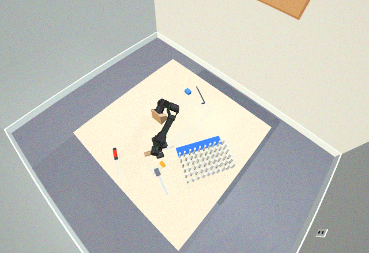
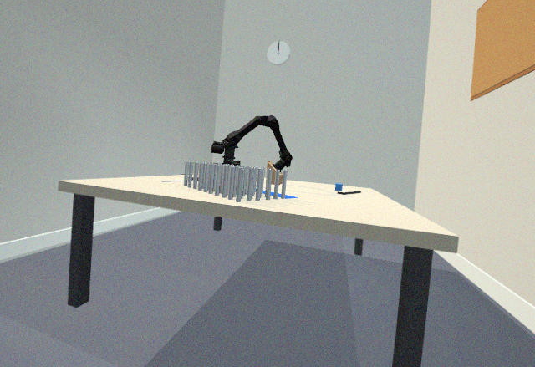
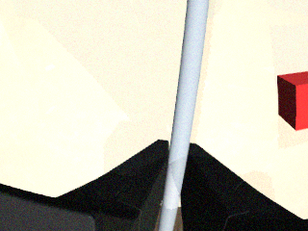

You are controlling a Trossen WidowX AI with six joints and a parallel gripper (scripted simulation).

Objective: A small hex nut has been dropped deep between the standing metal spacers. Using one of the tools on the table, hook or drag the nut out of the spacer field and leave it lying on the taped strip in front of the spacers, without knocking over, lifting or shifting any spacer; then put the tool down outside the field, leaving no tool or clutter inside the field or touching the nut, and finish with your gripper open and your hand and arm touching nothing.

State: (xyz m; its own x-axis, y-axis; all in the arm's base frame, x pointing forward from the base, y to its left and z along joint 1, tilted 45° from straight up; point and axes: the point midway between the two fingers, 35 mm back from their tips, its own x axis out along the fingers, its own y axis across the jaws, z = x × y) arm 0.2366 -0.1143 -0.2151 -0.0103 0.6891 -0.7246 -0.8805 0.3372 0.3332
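The wooden-handled pick is 10 mm ahead of my gripper tip, 30 mm to the left of it and 10 mm above it. Also, from my gripper tip: orange piece 120 mm ahead, 60 mm to the right, 10 mm above; red piece 50 mm ahead; blue taped strip 220 mm ahead, 280 mm to the left.
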